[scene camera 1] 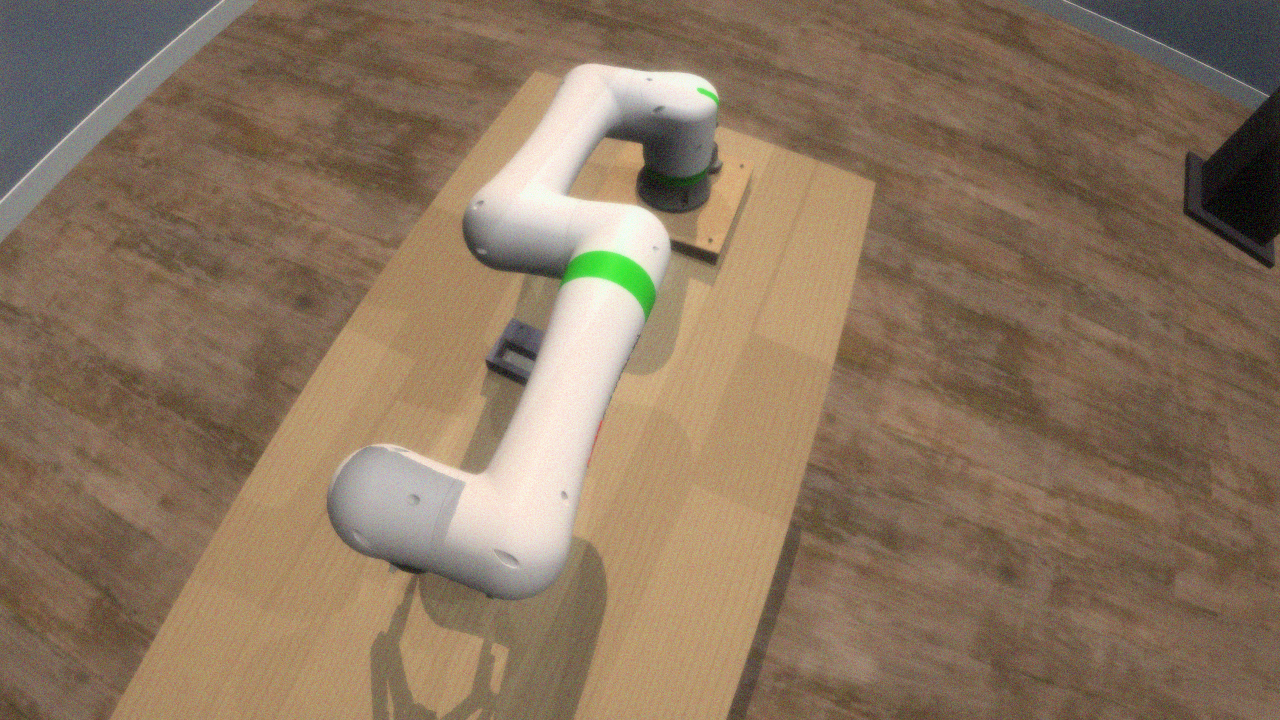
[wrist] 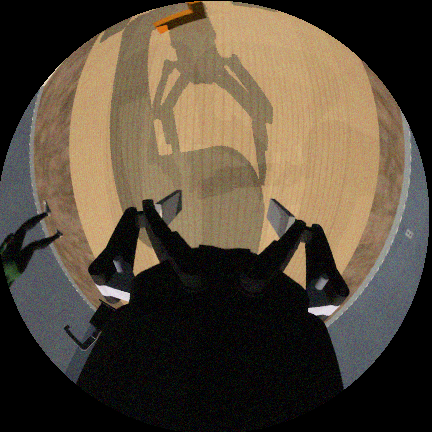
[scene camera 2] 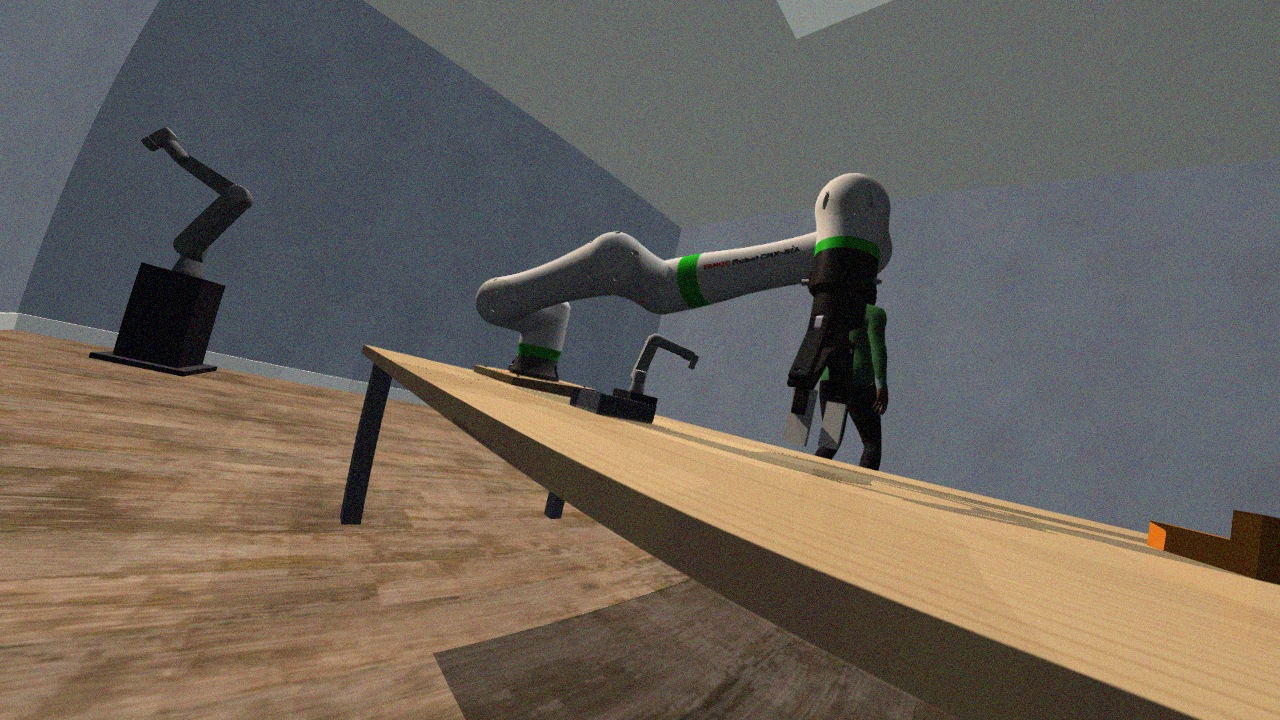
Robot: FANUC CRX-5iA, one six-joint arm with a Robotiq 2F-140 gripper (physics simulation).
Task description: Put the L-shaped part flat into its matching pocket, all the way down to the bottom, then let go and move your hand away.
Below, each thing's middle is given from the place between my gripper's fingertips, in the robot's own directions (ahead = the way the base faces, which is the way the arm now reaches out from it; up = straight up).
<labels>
I see the dark pocket block (scene camera 1: 513, 355) 350 mm behind my hand, 110 mm to the right of it and 10 mm below it. Also, from my hand: orange L-shaped part (scene camera 2: 1244, 553): 400 mm ahead, 180 mm to the left.
</labels>
